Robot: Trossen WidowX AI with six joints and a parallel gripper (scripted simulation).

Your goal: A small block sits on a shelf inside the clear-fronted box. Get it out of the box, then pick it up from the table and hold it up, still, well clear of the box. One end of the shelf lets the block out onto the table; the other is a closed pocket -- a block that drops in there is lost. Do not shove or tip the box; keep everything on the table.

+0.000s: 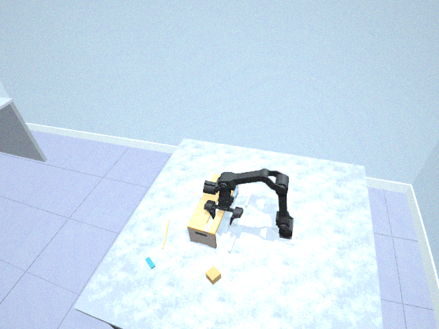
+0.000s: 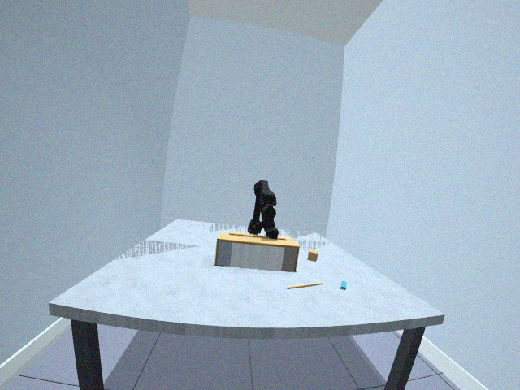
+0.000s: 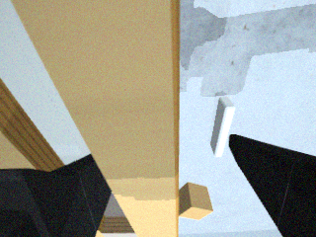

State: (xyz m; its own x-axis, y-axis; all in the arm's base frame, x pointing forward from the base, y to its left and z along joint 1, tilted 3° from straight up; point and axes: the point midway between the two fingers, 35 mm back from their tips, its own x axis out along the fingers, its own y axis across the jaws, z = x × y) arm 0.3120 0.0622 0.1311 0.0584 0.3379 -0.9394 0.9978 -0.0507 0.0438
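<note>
Right now my gripper tip is 5 cm short of the tan block and 2 cm to the right of it. From my gripper tip the other things lie so: box: 3 cm ahead, 9 cm to the right, 2 cm below; then thin yellow stick: 29 cm ahead, 9 cm to the left, 8 cm below.
</note>
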